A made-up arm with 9 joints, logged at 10 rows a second.
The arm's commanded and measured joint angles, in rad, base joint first. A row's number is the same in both.
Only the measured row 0 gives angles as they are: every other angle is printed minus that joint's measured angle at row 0.
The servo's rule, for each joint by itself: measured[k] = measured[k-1] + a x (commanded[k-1-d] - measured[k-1]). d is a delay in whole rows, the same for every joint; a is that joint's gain. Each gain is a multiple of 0.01, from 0.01 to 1. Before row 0 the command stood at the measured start. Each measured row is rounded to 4 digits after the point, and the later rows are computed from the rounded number. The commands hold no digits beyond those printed.
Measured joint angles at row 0:
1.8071 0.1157 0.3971 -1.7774 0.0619 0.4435 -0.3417 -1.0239 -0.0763
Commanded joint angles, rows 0 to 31:
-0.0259 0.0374 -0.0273 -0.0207 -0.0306 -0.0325 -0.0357 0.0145 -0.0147
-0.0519 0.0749 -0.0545 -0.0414 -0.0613 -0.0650 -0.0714 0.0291 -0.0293
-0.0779 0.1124 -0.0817 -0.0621 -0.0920 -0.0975 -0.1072 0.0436 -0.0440
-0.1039 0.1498 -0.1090 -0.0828 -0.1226 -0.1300 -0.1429 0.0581 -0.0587
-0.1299 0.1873 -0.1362 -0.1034 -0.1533 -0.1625 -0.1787 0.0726 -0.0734
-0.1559 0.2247 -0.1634 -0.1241 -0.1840 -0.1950 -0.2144 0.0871 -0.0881
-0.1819 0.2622 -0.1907 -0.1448 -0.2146 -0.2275 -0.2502 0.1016 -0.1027
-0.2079 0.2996 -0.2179 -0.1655 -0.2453 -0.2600 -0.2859 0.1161 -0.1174
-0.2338 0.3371 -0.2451 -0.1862 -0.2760 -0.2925 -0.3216 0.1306 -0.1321
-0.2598 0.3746 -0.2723 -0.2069 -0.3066 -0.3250 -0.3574 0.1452 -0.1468
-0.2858 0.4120 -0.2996 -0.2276 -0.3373 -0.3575 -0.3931 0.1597 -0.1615
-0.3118 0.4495 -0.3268 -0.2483 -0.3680 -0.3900 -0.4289 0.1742 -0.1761
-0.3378 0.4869 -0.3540 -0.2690 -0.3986 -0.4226 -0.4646 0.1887 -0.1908
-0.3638 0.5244 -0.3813 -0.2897 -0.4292 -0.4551 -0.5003 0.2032 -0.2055
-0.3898 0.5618 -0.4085 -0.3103 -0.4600 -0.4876 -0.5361 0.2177 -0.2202
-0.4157 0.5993 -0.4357 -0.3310 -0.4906 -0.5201 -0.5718 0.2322 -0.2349
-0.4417 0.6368 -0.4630 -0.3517 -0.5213 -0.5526 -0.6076 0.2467 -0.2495
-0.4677 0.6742 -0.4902 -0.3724 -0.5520 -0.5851 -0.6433 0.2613 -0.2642
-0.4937 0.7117 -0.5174 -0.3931 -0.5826 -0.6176 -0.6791 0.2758 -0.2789
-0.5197 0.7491 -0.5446 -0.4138 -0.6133 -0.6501 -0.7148 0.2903 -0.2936
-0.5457 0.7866 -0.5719 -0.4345 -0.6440 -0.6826 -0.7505 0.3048 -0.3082
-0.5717 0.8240 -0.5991 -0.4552 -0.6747 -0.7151 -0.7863 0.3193 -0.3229
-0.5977 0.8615 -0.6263 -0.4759 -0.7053 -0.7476 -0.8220 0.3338 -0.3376
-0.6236 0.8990 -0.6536 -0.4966 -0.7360 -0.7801 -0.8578 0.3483 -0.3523
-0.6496 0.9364 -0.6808 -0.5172 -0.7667 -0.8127 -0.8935 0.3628 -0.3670
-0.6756 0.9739 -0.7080 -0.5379 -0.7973 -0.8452 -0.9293 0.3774 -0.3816
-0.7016 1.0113 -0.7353 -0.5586 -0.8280 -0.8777 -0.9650 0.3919 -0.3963
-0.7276 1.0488 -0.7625 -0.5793 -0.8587 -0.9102 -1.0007 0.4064 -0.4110
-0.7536 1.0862 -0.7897 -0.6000 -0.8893 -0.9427 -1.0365 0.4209 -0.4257
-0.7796 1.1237 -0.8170 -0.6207 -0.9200 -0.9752 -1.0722 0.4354 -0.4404
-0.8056 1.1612 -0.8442 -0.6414 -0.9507 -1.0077 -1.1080 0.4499 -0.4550
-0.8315 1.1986 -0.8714 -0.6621 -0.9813 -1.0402 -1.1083 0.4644 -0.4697
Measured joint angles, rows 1 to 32:
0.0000 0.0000 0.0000 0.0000 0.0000 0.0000 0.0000 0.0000 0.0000
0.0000 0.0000 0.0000 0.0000 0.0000 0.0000 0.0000 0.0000 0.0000
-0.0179 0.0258 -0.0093 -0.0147 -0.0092 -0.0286 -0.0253 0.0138 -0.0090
-0.0414 0.0597 -0.0247 -0.0337 -0.0248 -0.0606 -0.0580 0.0283 -0.0214
-0.0666 0.0961 -0.0441 -0.0539 -0.0450 -0.0931 -0.0929 0.0428 -0.0352
-0.0923 0.1332 -0.0662 -0.0744 -0.0683 -0.1256 -0.1284 0.0573 -0.0495
-0.1182 0.1705 -0.0900 -0.0950 -0.0938 -0.1581 -0.1641 0.0718 -0.0641
-0.1442 0.2079 -0.1150 -0.1157 -0.1209 -0.1906 -0.1998 0.0863 -0.0787
-0.1702 0.2454 -0.1407 -0.1364 -0.1490 -0.2231 -0.2356 0.1008 -0.0933
-0.1962 0.2828 -0.1669 -0.1571 -0.1779 -0.2556 -0.2713 0.1153 -0.1080
-0.2221 0.3203 -0.1935 -0.1778 -0.2073 -0.2881 -0.3070 0.1298 -0.1227
-0.2481 0.3578 -0.2203 -0.1985 -0.2371 -0.3206 -0.3428 0.1444 -0.1374
-0.2741 0.3952 -0.2473 -0.2192 -0.2672 -0.3531 -0.3785 0.1589 -0.1521
-0.3001 0.4327 -0.2743 -0.2399 -0.2974 -0.3856 -0.4143 0.1734 -0.1667
-0.3261 0.4701 -0.3014 -0.2606 -0.3278 -0.4182 -0.4500 0.1879 -0.1814
-0.3521 0.5076 -0.3286 -0.2813 -0.3582 -0.4507 -0.4857 0.2024 -0.1961
-0.3781 0.5450 -0.3558 -0.3019 -0.3887 -0.4832 -0.5215 0.2169 -0.2108
-0.4040 0.5825 -0.3830 -0.3226 -0.4193 -0.5157 -0.5572 0.2314 -0.2255
-0.4300 0.6200 -0.4102 -0.3433 -0.4499 -0.5482 -0.5930 0.2459 -0.2401
-0.4560 0.6574 -0.4374 -0.3640 -0.4805 -0.5807 -0.6287 0.2605 -0.2548
-0.4820 0.6949 -0.4646 -0.3847 -0.5111 -0.6132 -0.6645 0.2750 -0.2695
-0.5080 0.7323 -0.4918 -0.4054 -0.5418 -0.6457 -0.7002 0.2895 -0.2842
-0.5340 0.7698 -0.5190 -0.4261 -0.5725 -0.6782 -0.7359 0.3040 -0.2988
-0.5600 0.8072 -0.5462 -0.4468 -0.6032 -0.7107 -0.7717 0.3185 -0.3135
-0.5860 0.8447 -0.5734 -0.4675 -0.6338 -0.7432 -0.8074 0.3330 -0.3282
-0.6119 0.8822 -0.6007 -0.4882 -0.6645 -0.7757 -0.8432 0.3475 -0.3429
-0.6379 0.9196 -0.6279 -0.5088 -0.6952 -0.8083 -0.8789 0.3620 -0.3576
-0.6639 0.9571 -0.6551 -0.5295 -0.7258 -0.8408 -0.9147 0.3766 -0.3722
-0.6899 0.9945 -0.6824 -0.5502 -0.7565 -0.8733 -0.9504 0.3911 -0.3869
-0.7159 1.0320 -0.7096 -0.5709 -0.7872 -0.9058 -0.9861 0.4056 -0.4016
-0.7419 1.0694 -0.7368 -0.5916 -0.8178 -0.9383 -1.0219 0.4201 -0.4163
-0.7679 1.1069 -0.7641 -0.6123 -0.8485 -0.9708 -1.0576 0.4346 -0.4310
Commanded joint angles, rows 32 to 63:
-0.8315 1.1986 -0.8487 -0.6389 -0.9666 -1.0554 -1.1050 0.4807 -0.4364
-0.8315 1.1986 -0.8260 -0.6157 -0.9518 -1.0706 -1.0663 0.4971 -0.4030
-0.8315 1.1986 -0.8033 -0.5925 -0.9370 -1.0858 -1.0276 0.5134 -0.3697
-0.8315 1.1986 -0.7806 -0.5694 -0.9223 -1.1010 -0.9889 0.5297 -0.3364
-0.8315 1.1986 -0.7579 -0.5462 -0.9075 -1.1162 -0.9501 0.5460 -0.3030
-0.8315 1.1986 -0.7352 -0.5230 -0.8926 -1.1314 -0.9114 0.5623 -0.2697
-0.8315 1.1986 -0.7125 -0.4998 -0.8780 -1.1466 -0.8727 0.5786 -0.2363
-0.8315 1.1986 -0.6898 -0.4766 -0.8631 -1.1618 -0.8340 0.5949 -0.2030
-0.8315 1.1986 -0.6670 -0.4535 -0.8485 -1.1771 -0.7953 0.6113 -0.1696
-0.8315 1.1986 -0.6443 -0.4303 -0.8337 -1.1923 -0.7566 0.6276 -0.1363
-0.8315 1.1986 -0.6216 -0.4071 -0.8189 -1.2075 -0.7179 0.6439 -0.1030
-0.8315 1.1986 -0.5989 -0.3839 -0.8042 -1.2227 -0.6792 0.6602 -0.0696
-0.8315 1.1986 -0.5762 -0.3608 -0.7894 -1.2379 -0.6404 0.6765 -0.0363
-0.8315 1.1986 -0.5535 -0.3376 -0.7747 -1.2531 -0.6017 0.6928 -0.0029
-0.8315 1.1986 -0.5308 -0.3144 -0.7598 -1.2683 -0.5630 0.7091 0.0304
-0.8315 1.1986 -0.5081 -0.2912 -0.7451 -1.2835 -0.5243 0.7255 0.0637
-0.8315 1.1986 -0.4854 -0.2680 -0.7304 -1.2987 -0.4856 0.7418 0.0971
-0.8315 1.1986 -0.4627 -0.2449 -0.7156 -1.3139 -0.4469 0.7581 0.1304
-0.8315 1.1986 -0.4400 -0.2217 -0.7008 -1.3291 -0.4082 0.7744 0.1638
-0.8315 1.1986 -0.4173 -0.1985 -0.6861 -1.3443 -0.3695 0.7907 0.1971
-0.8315 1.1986 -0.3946 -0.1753 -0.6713 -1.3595 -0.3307 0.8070 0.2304
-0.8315 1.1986 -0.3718 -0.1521 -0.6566 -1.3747 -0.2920 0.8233 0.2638
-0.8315 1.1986 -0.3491 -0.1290 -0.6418 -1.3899 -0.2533 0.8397 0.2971
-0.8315 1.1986 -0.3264 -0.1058 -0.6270 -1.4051 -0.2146 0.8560 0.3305
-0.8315 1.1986 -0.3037 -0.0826 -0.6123 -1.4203 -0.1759 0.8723 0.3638
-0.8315 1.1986 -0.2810 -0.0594 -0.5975 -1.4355 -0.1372 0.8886 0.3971
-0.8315 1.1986 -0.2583 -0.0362 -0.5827 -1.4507 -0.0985 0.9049 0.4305
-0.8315 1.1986 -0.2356 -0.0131 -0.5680 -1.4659 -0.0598 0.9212 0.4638
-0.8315 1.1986 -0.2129 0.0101 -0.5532 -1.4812 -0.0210 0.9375 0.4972
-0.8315 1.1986 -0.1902 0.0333 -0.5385 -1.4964 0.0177 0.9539 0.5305
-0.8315 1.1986 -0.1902 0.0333 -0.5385 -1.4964 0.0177 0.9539 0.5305
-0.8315 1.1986 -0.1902 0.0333 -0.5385 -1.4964 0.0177 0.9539 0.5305
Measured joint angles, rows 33 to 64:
-0.7939 1.1444 -0.7913 -0.6330 -0.8792 -1.0033 -1.0934 0.4491 -0.4456
-0.8198 1.1818 -0.8185 -0.6537 -0.9098 -1.0358 -1.1040 0.4636 -0.4603
-0.8279 1.1934 -0.8288 -0.6432 -0.9268 -1.0530 -1.1047 0.4798 -0.4457
-0.8304 1.1970 -0.8278 -0.6237 -0.9343 -1.0685 -1.0774 0.4962 -0.4197
-0.8312 1.1981 -0.8195 -0.6015 -0.9351 -1.0837 -1.0420 0.5125 -0.3892
-0.8314 1.1984 -0.8063 -0.5787 -0.9313 -1.0989 -1.0043 0.5288 -0.3570
-0.8315 1.1985 -0.7898 -0.5556 -0.9242 -1.1141 -0.9658 0.5451 -0.3241
-0.8315 1.1986 -0.7712 -0.5325 -0.9147 -1.1293 -0.9272 0.5614 -0.2909
-0.8315 1.1986 -0.7512 -0.5093 -0.9037 -1.1445 -0.8885 0.5777 -0.2576
-0.8315 1.1986 -0.7303 -0.4861 -0.8915 -1.1597 -0.8498 0.5940 -0.2243
-0.8315 1.1986 -0.7088 -0.4630 -0.8786 -1.1750 -0.8111 0.6104 -0.1909
-0.8315 1.1986 -0.6869 -0.4398 -0.8651 -1.1902 -0.7724 0.6267 -0.1576
-0.8315 1.1986 -0.6647 -0.4166 -0.8512 -1.2054 -0.7337 0.6430 -0.1243
-0.8315 1.1986 -0.6423 -0.3934 -0.8371 -1.2206 -0.6950 0.6593 -0.0909
-0.8315 1.1986 -0.6198 -0.3703 -0.8228 -1.2358 -0.6562 0.6756 -0.0576
-0.8315 1.1986 -0.5973 -0.3471 -0.8084 -1.2510 -0.6175 0.6919 -0.0242
-0.8315 1.1986 -0.5747 -0.3239 -0.7938 -1.2662 -0.5788 0.7082 0.0091
-0.8315 1.1986 -0.5521 -0.3007 -0.7792 -1.2814 -0.5401 0.7246 0.0424
-0.8315 1.1986 -0.5294 -0.2775 -0.7646 -1.2966 -0.5014 0.7409 0.0758
-0.8315 1.1986 -0.5067 -0.2544 -0.7499 -1.3118 -0.4627 0.7572 0.1091
-0.8315 1.1986 -0.4840 -0.2312 -0.7352 -1.3270 -0.4240 0.7735 0.1425
-0.8315 1.1986 -0.4613 -0.2080 -0.7205 -1.3422 -0.3853 0.7898 0.1758
-0.8315 1.1986 -0.4386 -0.1848 -0.7057 -1.3574 -0.3465 0.8061 0.2091
-0.8315 1.1986 -0.4159 -0.1616 -0.6910 -1.3726 -0.3078 0.8224 0.2425
-0.8315 1.1986 -0.3932 -0.1385 -0.6762 -1.3878 -0.2691 0.8388 0.2758
-0.8315 1.1986 -0.3705 -0.1153 -0.6614 -1.4030 -0.2304 0.8551 0.3092
-0.8315 1.1986 -0.3478 -0.0921 -0.6467 -1.4182 -0.1917 0.8714 0.3425
-0.8315 1.1986 -0.3251 -0.0689 -0.6319 -1.4334 -0.1530 0.8877 0.3758
-0.8315 1.1986 -0.3024 -0.0457 -0.6171 -1.4486 -0.1143 0.9040 0.4092
-0.8315 1.1986 -0.2797 -0.0226 -0.6024 -1.4638 -0.0756 0.9203 0.4425
-0.8315 1.1986 -0.2570 0.0006 -0.5876 -1.4791 -0.0368 0.9366 0.4759
-0.8315 1.1986 -0.2343 0.0238 -0.5729 -1.4943 0.0019 0.9530 0.5092

